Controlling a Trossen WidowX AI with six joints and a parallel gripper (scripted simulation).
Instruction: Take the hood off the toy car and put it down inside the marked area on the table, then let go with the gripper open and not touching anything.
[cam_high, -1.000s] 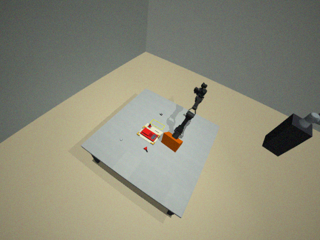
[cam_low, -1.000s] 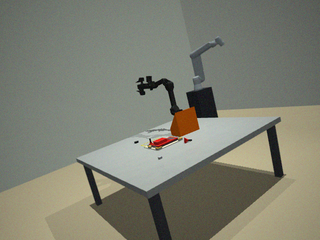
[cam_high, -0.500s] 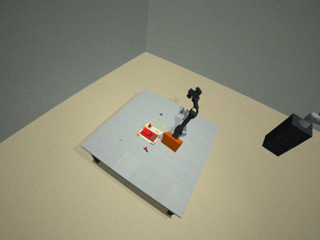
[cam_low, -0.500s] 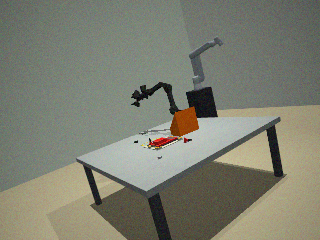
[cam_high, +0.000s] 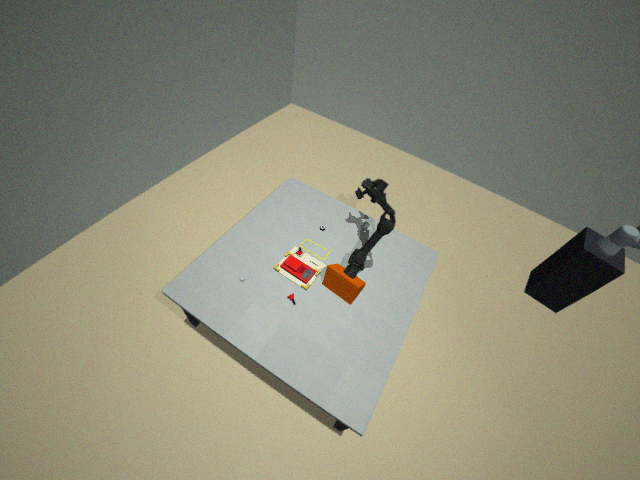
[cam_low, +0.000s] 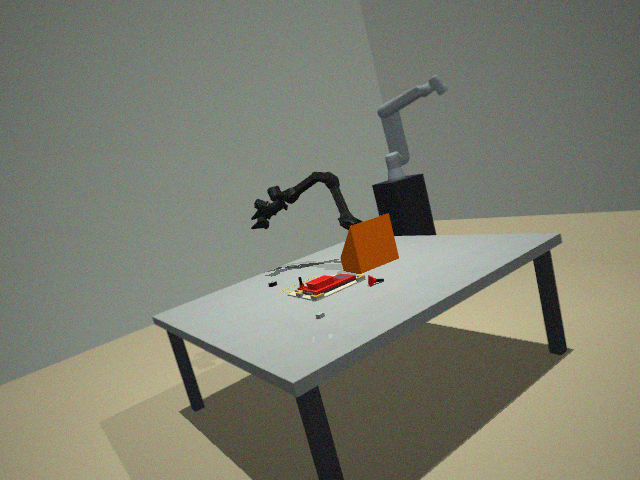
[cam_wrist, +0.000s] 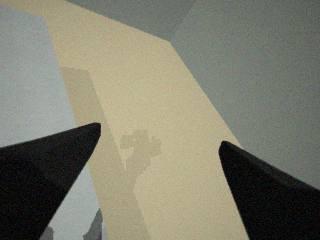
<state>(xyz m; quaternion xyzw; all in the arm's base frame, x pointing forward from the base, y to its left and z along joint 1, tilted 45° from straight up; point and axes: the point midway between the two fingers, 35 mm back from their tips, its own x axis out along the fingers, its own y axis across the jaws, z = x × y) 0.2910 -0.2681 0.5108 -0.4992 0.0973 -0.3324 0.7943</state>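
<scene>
Now: the hood 69 cm to the left of my gripper tip and 24 cm below it.
</scene>
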